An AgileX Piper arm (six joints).
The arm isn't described. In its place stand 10 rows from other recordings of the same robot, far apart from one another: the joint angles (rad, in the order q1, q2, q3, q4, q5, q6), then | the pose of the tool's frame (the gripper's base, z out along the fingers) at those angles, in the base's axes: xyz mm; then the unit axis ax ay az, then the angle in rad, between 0 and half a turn.
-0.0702 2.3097 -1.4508 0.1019 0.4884 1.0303 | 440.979, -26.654, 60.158, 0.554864, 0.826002, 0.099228, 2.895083
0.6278 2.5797 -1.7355 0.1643 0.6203 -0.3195 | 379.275, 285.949, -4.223, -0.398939, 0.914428, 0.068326, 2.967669
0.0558 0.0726 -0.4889 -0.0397 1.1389 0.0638 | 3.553, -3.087, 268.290, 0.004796, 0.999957, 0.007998, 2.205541
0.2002 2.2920 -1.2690 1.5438 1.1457 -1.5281 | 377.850, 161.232, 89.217, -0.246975, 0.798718, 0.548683, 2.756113
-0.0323 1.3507 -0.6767 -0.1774 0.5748 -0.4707 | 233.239, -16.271, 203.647, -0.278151, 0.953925, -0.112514, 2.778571
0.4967 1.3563 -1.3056 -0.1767 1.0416 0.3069 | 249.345, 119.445, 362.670, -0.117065, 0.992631, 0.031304, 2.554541
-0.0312 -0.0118 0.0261 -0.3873 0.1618 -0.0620 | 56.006, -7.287, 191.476, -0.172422, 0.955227, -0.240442, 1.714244
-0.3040 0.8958 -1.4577 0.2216 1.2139 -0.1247 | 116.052, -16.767, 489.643, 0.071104, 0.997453, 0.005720, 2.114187
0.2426 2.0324 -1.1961 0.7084 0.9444 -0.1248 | 337.828, 133.016, 126.664, -0.045584, -0.963210, -0.264856, 2.995098
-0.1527 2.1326 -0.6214 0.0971 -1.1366 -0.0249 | 323.390, -57.867, 70.735, 0.116435, 0.988702, -0.094398, 1.870908
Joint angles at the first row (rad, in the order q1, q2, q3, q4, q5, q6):
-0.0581, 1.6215, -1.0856, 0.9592, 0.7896, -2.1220
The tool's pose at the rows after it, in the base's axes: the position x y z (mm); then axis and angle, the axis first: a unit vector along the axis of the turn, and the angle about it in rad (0 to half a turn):
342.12, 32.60, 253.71, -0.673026, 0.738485, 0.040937, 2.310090
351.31, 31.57, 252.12, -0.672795, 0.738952, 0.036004, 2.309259
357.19, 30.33, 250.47, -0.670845, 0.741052, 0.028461, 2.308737
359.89, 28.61, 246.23, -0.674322, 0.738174, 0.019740, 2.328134
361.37, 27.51, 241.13, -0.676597, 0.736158, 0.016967, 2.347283
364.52, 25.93, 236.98, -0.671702, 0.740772, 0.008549, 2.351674
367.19, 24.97, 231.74, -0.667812, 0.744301, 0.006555, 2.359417
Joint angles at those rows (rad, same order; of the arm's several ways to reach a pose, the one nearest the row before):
-0.0581, 1.6500, -1.1238, 0.9535, 0.7844, -2.1221
-0.0581, 1.6806, -1.1560, 0.9509, 0.7767, -2.1221
-0.0581, 1.6989, -1.1731, 0.9487, 0.7614, -2.1220
-0.0581, 1.7121, -1.1783, 0.9242, 0.7492, -2.1221
-0.0581, 1.7243, -1.1783, 0.9060, 0.7430, -2.1221
-0.0581, 1.7363, -1.1783, 0.9049, 0.7175, -2.1221
-0.0581, 1.7512, -1.1783, 0.9049, 0.7028, -2.1220

